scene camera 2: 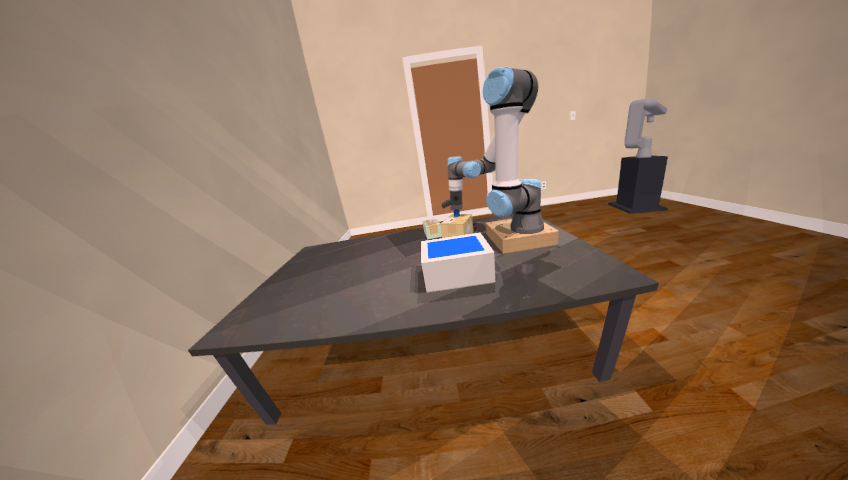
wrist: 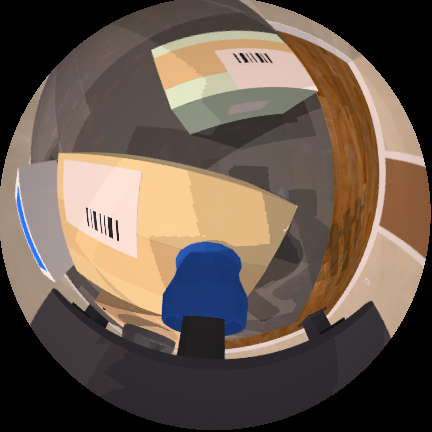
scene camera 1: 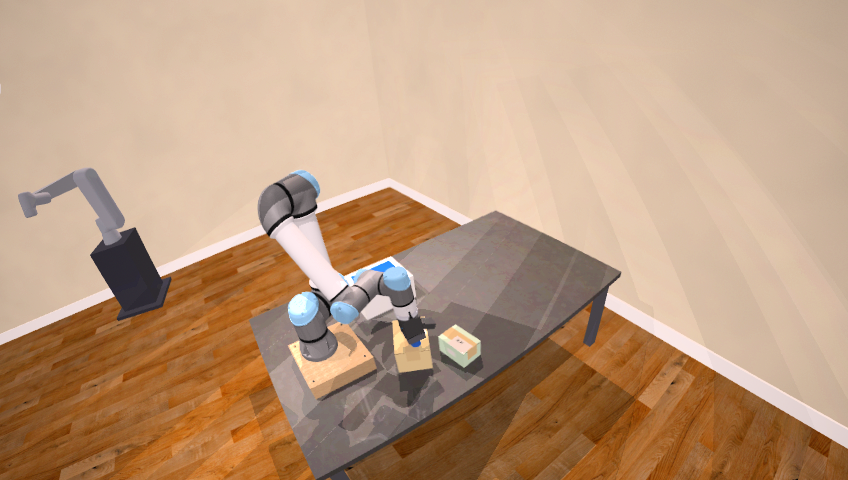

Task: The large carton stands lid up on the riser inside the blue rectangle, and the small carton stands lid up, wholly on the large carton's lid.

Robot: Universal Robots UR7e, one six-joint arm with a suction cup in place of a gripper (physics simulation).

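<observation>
The large tan carton [scene camera 1: 410, 359] [scene camera 2: 461, 225] [wrist: 193, 201] stands lid up on the table, its barcode label on top. My suction cup [scene camera 1: 417, 343] [scene camera 2: 455, 211] [wrist: 207, 247] sits on its lid near one end, and the carton rests on the table. The small pale-green carton [scene camera 1: 458, 344] [scene camera 2: 432, 229] [wrist: 225, 80] stands lid up on the table beside it, a small gap apart. The white riser [scene camera 1: 379, 307] [scene camera 2: 456, 271] [wrist: 44, 209] with the blue rectangle [scene camera 1: 385, 265] [scene camera 2: 454, 246] [wrist: 28, 233] on top stands behind the large carton, partly hidden by my arm in scene camera 1.
The dark table [scene camera 1: 522, 269] [scene camera 2: 354, 298] carries my wooden base block [scene camera 1: 337, 370] [scene camera 2: 525, 238] near the cartons. A second grey arm on a black pedestal [scene camera 1: 125, 269] [scene camera 2: 640, 182] stands on the floor, far off. A brown door [scene camera 2: 444, 119] is behind.
</observation>
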